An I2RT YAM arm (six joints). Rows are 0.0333 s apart.
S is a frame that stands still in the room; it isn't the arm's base.
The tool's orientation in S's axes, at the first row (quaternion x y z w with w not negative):
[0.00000, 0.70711, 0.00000, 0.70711]
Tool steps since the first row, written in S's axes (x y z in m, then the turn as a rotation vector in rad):
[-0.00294, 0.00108, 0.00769, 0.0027, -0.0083, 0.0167]
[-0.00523, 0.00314, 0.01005, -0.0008, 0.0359, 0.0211]
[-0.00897, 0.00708, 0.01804, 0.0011, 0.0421, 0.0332]
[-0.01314, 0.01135, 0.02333, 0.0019, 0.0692, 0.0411]
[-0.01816, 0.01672, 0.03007, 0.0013, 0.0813, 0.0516]
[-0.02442, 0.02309, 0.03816, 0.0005, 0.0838, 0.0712]
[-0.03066, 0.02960, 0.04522, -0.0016, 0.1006, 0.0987]
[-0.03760, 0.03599, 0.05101, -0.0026, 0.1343, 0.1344]
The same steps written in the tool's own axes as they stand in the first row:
[-0.00769, 0.00108, -0.00294, -0.0167, -0.0083, 0.0027]
[-0.01005, 0.00314, -0.00523, -0.0211, 0.0359, -0.0008]
[-0.01804, 0.00708, -0.00897, -0.0332, 0.0421, 0.0011]
[-0.02333, 0.01135, -0.01314, -0.0411, 0.0692, 0.0019]
[-0.03007, 0.01672, -0.01816, -0.0516, 0.0813, 0.0013]
[-0.03816, 0.02309, -0.02442, -0.0712, 0.0838, 0.0005]
[-0.04522, 0.02960, -0.03066, -0.0987, 0.1006, -0.0016]
[-0.05101, 0.03599, -0.03760, -0.1344, 0.1343, -0.0026]

